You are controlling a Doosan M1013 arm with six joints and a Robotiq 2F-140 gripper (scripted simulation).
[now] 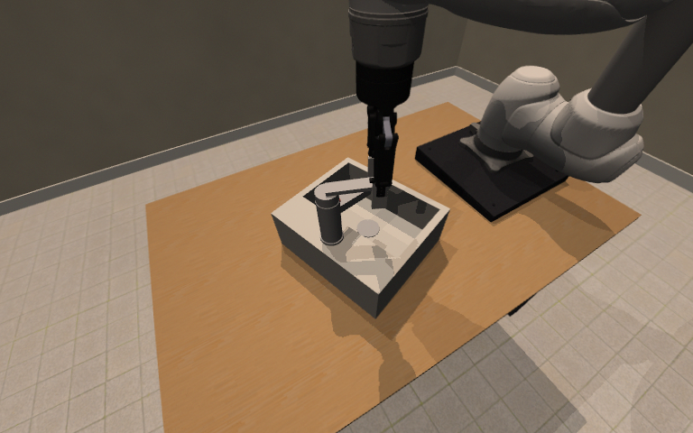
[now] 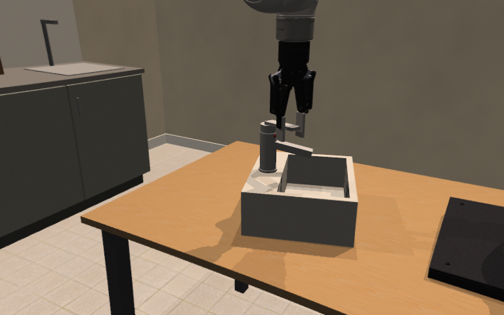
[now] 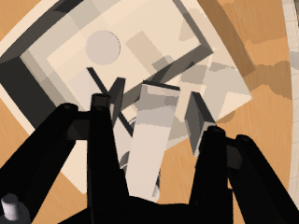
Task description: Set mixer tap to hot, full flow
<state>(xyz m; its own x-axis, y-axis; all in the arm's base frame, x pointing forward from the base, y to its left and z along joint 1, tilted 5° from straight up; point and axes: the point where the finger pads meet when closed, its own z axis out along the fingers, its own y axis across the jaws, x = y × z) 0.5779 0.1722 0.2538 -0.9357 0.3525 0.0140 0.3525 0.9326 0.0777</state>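
My hand is 3 cm short of the flat lever and 1 cm to the left of it. Round my hand: grey mixer tap (6 cm ahead, 5 cm below, 3 cm to the right); square sink basin (24 cm below, 8 cm to the right, 2 cm behind).
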